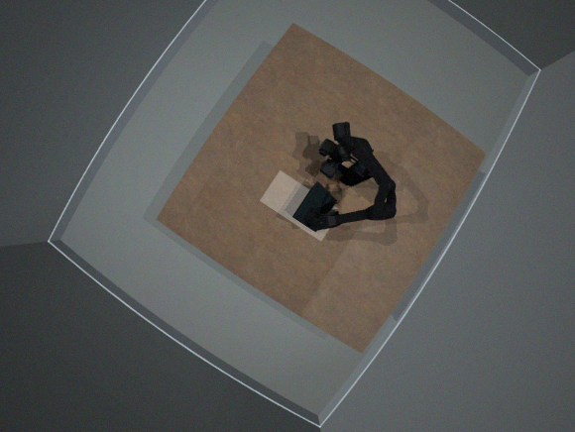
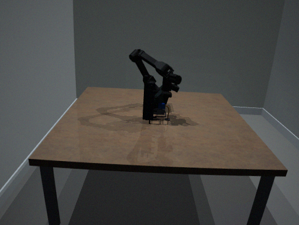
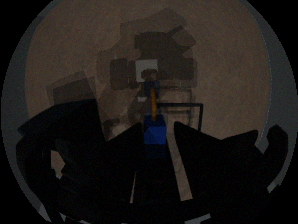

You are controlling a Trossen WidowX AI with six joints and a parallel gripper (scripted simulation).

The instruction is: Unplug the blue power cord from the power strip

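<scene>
The blue plug is 40 mm to the right of my gripper tip and 10 mm below it.
</scene>
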